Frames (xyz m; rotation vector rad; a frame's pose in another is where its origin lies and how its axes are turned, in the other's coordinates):
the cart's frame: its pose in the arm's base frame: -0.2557 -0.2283 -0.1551 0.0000 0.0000 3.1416
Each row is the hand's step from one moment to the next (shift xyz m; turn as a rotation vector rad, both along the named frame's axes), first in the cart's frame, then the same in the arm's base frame.
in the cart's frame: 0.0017 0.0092 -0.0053 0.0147 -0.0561 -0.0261
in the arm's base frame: -0.0017 -0.0092 -0.0053 -0.0147 0.0561 -0.0261
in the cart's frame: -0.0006 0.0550 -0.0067 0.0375 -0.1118 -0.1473
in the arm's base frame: 0.0006 -0.0550 -0.0067 -0.0375 0.1118 -0.1473
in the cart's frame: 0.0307 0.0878 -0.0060 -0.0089 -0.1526 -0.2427
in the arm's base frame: -0.0307 -0.0878 -0.0060 0.0089 0.1526 -0.2427
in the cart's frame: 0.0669 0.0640 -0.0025 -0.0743 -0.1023 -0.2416
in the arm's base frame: -0.0669 -0.0640 -0.0025 0.0743 0.1023 -0.2416
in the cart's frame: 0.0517 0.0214 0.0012 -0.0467 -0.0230 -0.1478
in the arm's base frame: -0.0517 -0.0214 0.0012 0.0467 0.0230 -0.1478
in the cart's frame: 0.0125 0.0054 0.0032 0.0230 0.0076 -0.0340
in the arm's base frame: -0.0125 -0.0054 0.0032 -0.0230 -0.0076 -0.0340
